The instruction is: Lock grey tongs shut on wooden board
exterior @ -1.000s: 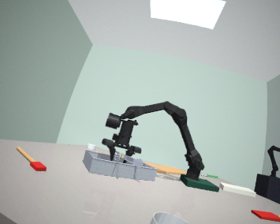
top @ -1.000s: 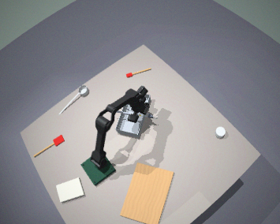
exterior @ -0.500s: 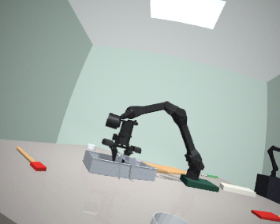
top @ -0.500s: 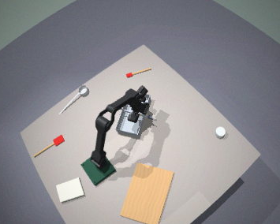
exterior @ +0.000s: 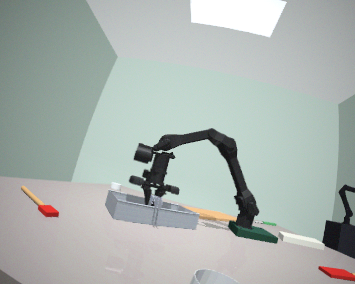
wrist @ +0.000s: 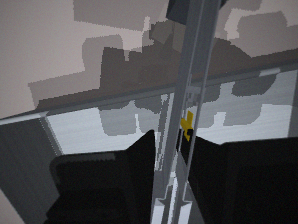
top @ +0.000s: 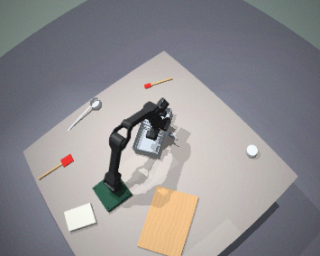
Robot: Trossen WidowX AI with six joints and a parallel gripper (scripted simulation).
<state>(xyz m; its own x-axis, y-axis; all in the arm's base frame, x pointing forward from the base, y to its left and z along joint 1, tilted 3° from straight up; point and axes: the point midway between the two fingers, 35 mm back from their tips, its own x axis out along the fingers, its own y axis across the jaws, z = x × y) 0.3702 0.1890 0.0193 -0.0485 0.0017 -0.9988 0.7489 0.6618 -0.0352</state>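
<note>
The roasting tin lies 20 mm behind my gripper tip and 30 mm to the left of it. Also, from my gripper tip: white block: 650 mm behind, 250 mm to the right, 20 mm below; then wooden board: 200 mm behind, 500 mm to the right, 20 mm below.
</note>
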